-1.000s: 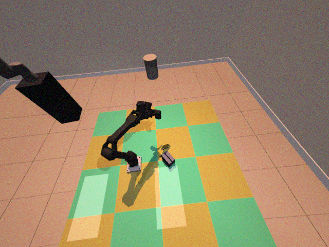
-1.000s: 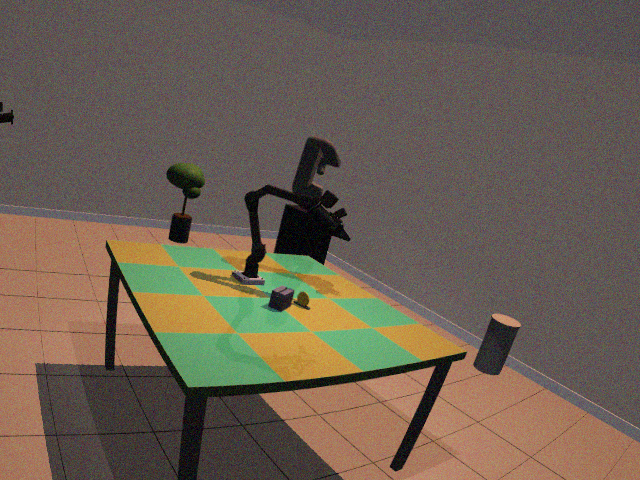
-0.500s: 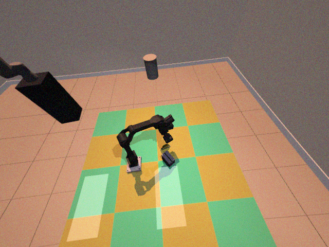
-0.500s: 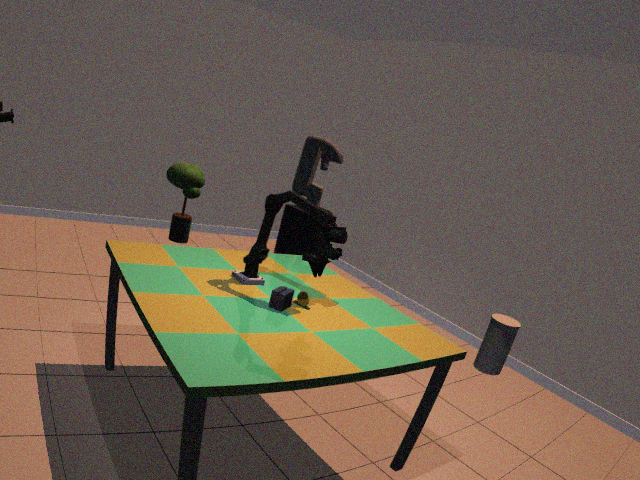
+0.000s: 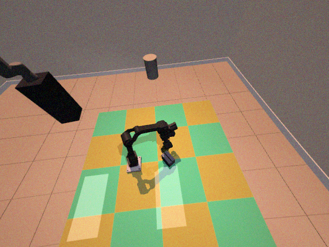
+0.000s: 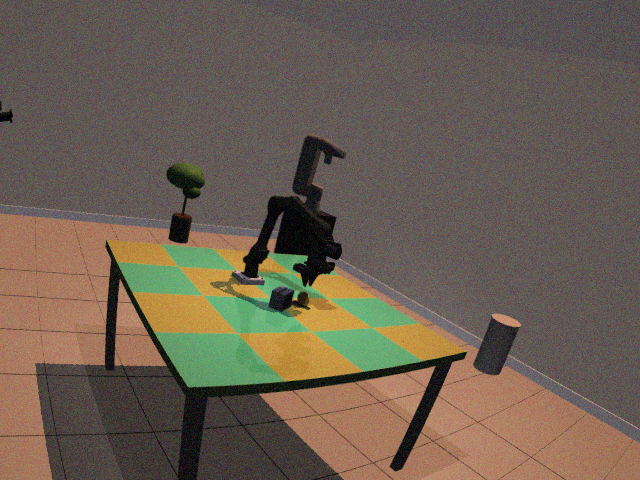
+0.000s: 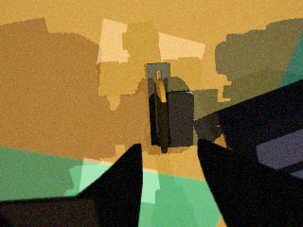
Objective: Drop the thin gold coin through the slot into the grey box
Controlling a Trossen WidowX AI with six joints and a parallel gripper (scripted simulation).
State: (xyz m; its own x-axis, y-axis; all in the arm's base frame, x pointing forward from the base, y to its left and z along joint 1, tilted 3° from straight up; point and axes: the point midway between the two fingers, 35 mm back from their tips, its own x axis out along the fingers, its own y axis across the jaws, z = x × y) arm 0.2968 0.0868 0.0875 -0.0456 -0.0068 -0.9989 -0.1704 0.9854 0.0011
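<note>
Right now my gripper tip is 60 mm above the gold coin.
</note>
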